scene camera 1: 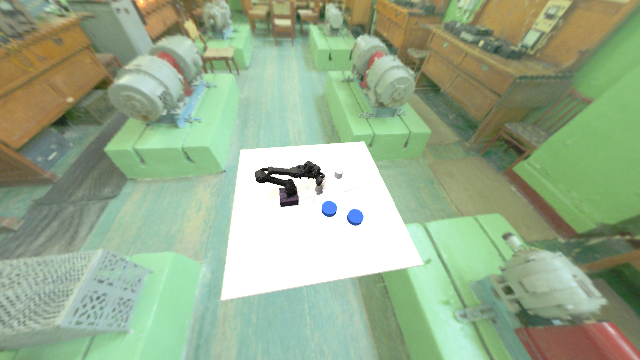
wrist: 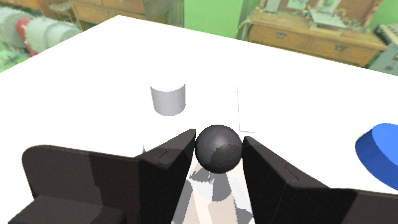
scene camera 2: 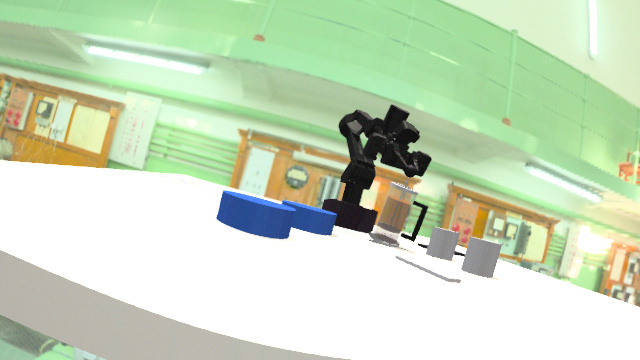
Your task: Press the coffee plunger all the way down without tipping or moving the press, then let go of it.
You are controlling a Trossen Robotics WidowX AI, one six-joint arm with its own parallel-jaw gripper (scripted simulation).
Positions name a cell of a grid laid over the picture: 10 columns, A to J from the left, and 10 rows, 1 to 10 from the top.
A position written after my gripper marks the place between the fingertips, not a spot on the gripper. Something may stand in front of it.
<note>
In view: my gripper (scene camera 2: G5) and a coffee press (scene camera 2: G6).
My gripper shows as well in the wrist view (wrist: F7).
</note>
